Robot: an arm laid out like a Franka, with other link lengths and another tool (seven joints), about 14 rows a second.
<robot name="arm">
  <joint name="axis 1" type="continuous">
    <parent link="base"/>
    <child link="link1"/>
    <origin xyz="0 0 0.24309"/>
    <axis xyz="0 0 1"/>
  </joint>
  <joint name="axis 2" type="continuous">
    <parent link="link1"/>
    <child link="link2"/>
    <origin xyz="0 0 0" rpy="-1.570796 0 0"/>
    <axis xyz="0 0 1"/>
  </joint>
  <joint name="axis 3" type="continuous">
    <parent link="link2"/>
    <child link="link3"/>
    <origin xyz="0 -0.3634 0" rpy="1.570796 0 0"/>
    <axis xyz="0 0 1"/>
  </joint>
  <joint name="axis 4" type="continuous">
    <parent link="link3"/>
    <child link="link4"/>
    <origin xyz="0.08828 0 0" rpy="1.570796 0 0"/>
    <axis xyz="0 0 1"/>
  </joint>
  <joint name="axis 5" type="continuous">
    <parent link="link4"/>
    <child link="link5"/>
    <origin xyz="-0.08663 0.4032 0" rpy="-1.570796 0 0"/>
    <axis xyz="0 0 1"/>
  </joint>
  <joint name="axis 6" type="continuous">
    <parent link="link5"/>
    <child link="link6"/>
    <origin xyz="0 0 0" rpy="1.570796 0 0"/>
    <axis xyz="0 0 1"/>
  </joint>
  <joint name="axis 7" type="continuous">
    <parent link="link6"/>
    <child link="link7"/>
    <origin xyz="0.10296 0 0" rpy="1.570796 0 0"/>
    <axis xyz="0 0 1"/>
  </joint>
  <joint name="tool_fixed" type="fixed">
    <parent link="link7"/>
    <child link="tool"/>
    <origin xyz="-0.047 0.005 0.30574" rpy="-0.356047 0 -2.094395"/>
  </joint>
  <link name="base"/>
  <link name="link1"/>
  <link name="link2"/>
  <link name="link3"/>
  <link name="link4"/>
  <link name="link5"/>
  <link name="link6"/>
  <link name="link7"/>
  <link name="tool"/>
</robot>
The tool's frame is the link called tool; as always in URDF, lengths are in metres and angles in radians. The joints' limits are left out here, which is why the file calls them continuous.
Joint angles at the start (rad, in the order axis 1, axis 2, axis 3, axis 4, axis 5, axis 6, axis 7):
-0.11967 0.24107 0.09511 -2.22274 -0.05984 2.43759 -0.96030
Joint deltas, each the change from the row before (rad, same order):
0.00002 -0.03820 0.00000 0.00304 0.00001 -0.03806 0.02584
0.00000 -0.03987 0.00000 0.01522 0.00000 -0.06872 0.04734
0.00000 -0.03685 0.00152 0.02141 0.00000 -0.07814 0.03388
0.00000 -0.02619 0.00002 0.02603 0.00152 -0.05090 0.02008
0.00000 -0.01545 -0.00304 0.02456 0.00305 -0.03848 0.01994
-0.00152 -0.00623 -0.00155 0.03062 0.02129 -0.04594 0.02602
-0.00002 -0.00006 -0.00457 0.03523 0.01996 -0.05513 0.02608
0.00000 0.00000 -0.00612 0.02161 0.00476 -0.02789 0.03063
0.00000 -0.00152 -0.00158 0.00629 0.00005 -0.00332 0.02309
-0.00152 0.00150 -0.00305 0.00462 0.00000 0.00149 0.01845
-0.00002 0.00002 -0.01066 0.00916 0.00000 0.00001 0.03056
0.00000 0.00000 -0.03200 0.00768 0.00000 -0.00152 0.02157
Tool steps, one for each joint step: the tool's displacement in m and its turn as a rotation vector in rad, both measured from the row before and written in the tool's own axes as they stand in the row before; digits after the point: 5 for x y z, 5 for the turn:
0.00298 0.00580 -0.01927 0.00508 -0.01244 0.02390
0.00719 0.00659 -0.02292 0.00794 -0.00483 0.05054
0.00833 0.00671 -0.02337 0.00912 0.00564 0.03904
0.00045 0.00666 -0.02146 0.00292 -0.00966 0.02124
-0.00059 0.00408 -0.01638 0.00011 -0.01043 0.02442
0.00183 0.00675 -0.01189 -0.01375 -0.00241 0.04384
0.00358 0.00537 -0.01060 -0.01088 0.00787 0.04699
0.00053 0.00119 -0.00805 -0.00209 -0.00681 0.03925
-0.00076 0.00130 -0.00332 -0.00135 -0.01263 0.02172
-0.00203 -0.00077 -0.00180 -0.00180 -0.01199 0.02012
-0.00388 -0.00216 -0.00534 -0.00325 -0.02233 0.03577
-0.00700 -0.01361 -0.00865 -0.00195 -0.02392 0.04832

